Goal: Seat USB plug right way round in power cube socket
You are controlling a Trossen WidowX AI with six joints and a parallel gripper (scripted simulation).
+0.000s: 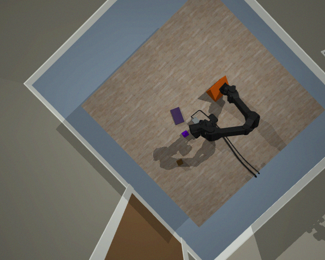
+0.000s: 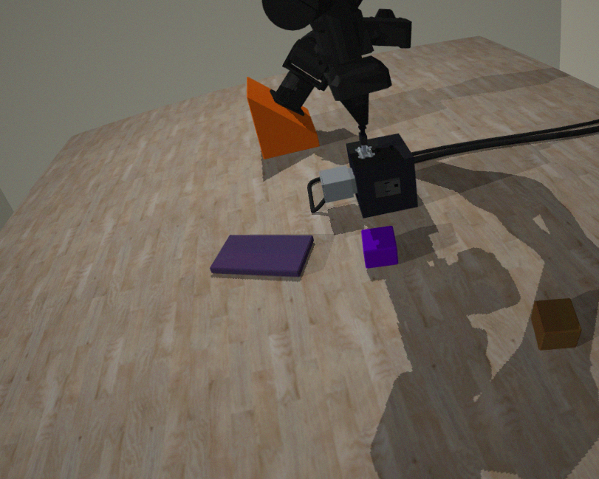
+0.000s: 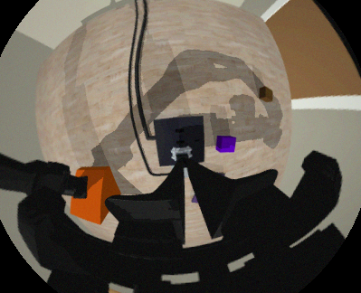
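Now: the silver USB plug 20 mm below my gripper tip. Round my gripper tip: purple cube: 120 mm ahead, 100 mm below, 30 mm to the right; white-rimmed USB socket: 50 mm below; flat purple slab: 170 mm to the right, 110 mm below, 50 mm ahead.
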